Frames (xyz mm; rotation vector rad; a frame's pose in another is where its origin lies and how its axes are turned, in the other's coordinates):
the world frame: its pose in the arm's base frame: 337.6 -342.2 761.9 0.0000 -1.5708 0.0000
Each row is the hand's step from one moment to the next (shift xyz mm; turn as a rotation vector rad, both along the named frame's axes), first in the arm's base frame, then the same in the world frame.
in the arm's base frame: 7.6 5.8 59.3 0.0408 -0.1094 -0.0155
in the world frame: 59.3 5.8 -7.6 -0.0155 -0.1094 -0.0408
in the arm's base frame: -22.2 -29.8 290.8 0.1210 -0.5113 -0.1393
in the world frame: 290.8 -29.8 22.2 -0.1393 -0.5113 -0.1210
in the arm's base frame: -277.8 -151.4 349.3 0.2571 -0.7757 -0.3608
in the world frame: 349.3 -151.4 277.8 -0.3608 -0.7757 -0.2571
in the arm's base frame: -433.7 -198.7 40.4 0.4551 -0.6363 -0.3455
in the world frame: 40.4 -198.7 433.7 -0.3455 -0.6363 -0.4551
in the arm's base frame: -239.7 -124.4 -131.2 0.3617 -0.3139 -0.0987
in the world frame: -131.2 -124.4 239.7 -0.0987 -0.3139 -0.3617
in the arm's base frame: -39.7 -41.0 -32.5 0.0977 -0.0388 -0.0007
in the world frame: -32.5 -41.0 39.7 -0.0007 -0.0388 -0.0977
